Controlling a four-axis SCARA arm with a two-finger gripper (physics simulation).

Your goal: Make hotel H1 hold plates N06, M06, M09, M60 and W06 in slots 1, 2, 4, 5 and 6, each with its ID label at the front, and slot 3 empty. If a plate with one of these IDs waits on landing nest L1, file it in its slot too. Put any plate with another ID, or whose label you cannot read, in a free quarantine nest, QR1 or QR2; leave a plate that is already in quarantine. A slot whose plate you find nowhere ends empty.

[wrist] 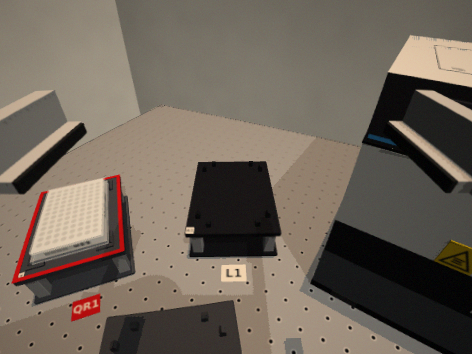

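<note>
Landing nest L1 point(232, 197) is a black raised platform with small corner pegs, in the middle of the view; it bears no plate. Its label point(233, 273) lies in front of it. Quarantine nest QR1 point(122, 215), with a red rim, stands at the left and holds a white many-welled plate point(72, 215). The writing on that plate's front edge is too small to read. My gripper point(235, 108) is open, its two fingers far apart at the left and right edges, with nothing between them. Hotel H1 and nest QR2's label do not show.
A dark platform point(172, 332) with pegs is partly cut off at the bottom. A large grey and black machine point(400, 200) with a yellow warning sign point(457, 257) stands at the right. A perforated table top point(165, 140) runs back to grey walls.
</note>
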